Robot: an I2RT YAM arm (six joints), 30 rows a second.
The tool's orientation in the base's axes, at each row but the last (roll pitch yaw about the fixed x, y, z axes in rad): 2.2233 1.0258 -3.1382; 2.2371 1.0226 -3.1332; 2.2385 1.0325 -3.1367; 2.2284 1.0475 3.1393; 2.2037 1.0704 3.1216
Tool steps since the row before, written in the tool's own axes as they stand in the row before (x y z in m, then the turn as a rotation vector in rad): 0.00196 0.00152 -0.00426 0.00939 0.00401 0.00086; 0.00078 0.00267 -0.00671 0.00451 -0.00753 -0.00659; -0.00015 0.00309 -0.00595 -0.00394 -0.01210 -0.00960; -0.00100 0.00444 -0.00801 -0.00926 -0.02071 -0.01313; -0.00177 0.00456 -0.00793 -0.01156 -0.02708 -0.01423
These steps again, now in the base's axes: -0.00425 -0.00248 0.00029 -0.00716 0.00309 -0.00665; -0.00571 -0.00367 0.00259 -0.00069 -0.00984 -0.00481; -0.00516 -0.00278 0.00326 0.00515 -0.01501 0.00156; -0.00679 -0.00361 0.00507 0.01182 -0.02308 0.00384; -0.00656 -0.00357 0.00557 0.01677 -0.02783 0.00371
